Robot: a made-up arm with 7 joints. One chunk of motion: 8 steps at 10 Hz.
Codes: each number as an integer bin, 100 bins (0 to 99) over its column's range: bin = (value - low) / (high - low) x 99, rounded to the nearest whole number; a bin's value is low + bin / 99 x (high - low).
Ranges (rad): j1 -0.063..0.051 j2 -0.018..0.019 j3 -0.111..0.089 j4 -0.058..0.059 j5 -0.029..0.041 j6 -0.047..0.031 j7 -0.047..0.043
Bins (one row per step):
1: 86 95 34 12 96 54 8
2: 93 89 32 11 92 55 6
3: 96 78 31 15 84 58 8
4: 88 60 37 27 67 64 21
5: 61 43 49 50 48 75 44
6: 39 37 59 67 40 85 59
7: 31 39 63 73 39 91 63
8: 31 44 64 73 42 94 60
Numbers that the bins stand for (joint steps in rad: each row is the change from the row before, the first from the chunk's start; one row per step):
1: 0.03603 0.01751 -0.04231 -0.04382 0.03888 -0.00445 -0.03973
2: 0.04409 0.01526 -0.04635 -0.04500 0.03605 -0.00367 -0.04155
3: 0.04755 0.01115 -0.04837 -0.04027 0.03039 -0.00130 -0.03973
4: 0.03833 0.00442 -0.03625 -0.02609 0.01837 0.00342 -0.02791
5: 0.00724 -0.00193 -0.01201 0.00109 0.00494 0.01209 -0.00700
6: -0.01809 -0.00417 0.00819 0.02118 -0.00072 0.01997 0.00664
7: -0.02730 -0.00342 0.01627 0.02827 -0.00142 0.02470 0.01027
8: -0.02730 -0.00156 0.01829 0.02827 0.00070 0.02706 0.00755

